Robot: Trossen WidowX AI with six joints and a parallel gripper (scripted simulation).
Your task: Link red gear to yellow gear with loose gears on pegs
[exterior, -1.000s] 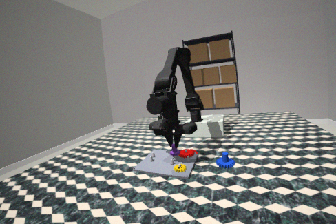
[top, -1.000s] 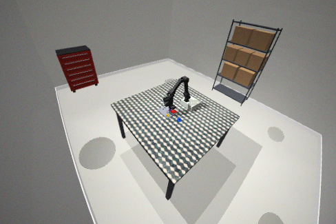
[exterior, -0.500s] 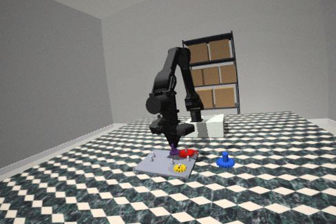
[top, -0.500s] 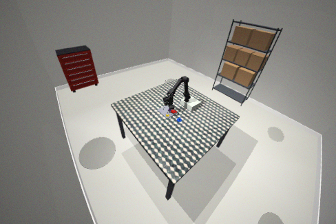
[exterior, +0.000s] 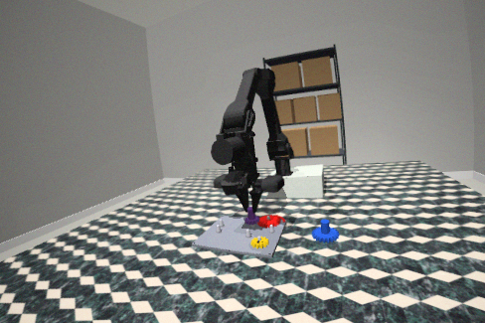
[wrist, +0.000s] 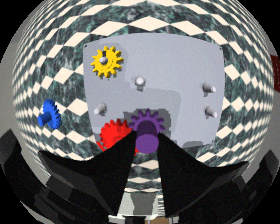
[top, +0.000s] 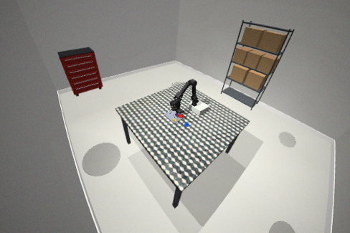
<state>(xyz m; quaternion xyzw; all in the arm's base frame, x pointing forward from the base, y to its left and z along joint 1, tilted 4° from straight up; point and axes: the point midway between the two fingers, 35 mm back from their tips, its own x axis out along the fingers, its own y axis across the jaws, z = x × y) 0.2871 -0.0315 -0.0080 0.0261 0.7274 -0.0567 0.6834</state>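
My gripper tip is 30 mm past the red gear, 40 mm to the right of it and 40 mm above it. Also, from my gripper tip: yellow gear: 80 mm ahead, 50 mm to the left, 40 mm below; then small purple gear: 10 mm below; then blue gear: 10 mm ahead, 190 mm to the left, 40 mm below.
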